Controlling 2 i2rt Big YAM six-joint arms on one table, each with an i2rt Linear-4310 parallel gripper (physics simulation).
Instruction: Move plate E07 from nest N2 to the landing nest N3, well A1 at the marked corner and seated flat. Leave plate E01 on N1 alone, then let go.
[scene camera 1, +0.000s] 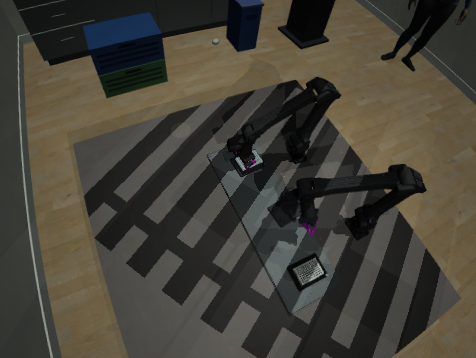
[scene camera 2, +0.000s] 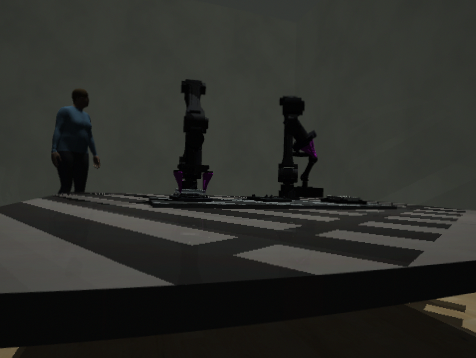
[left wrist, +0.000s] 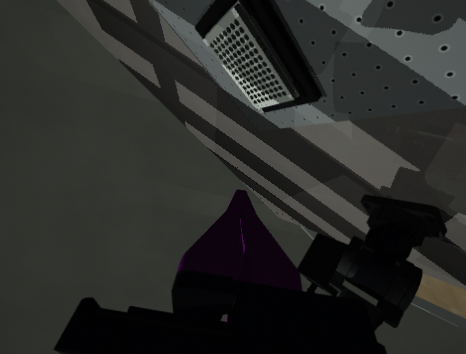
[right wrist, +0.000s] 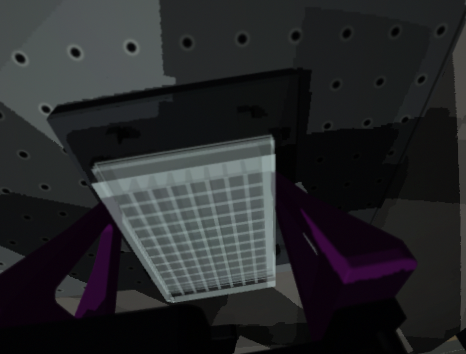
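My right gripper (scene camera 1: 247, 162) (scene camera 2: 192, 180) (right wrist: 194, 192) is shut on the clear well plate E07 (scene camera 1: 251, 160) (right wrist: 196, 225), one purple finger on each long side. It holds the plate just over the black nest N2 (scene camera 1: 241, 172) (right wrist: 196, 105). My left gripper (scene camera 1: 311, 229) (scene camera 2: 310, 149) (left wrist: 239, 196) is shut on nothing and hangs above the table beside the dark landing nest N3 (scene camera 1: 280, 214). Plate E01 (scene camera 1: 308, 273) (left wrist: 247, 63), white with round wells, sits in its black nest N1 (scene camera 1: 292, 271) (left wrist: 281, 60) near the table's front end.
The nests stand on a long grey perforated table (scene camera 1: 272, 256) (left wrist: 365, 70) over a striped rug. A blue and green cabinet (scene camera 1: 126, 53), a blue box (scene camera 1: 244, 23) and a black pedestal (scene camera 1: 307, 21) stand far behind. A person (scene camera 2: 74, 142) (scene camera 1: 405, 39) stands off the rug.
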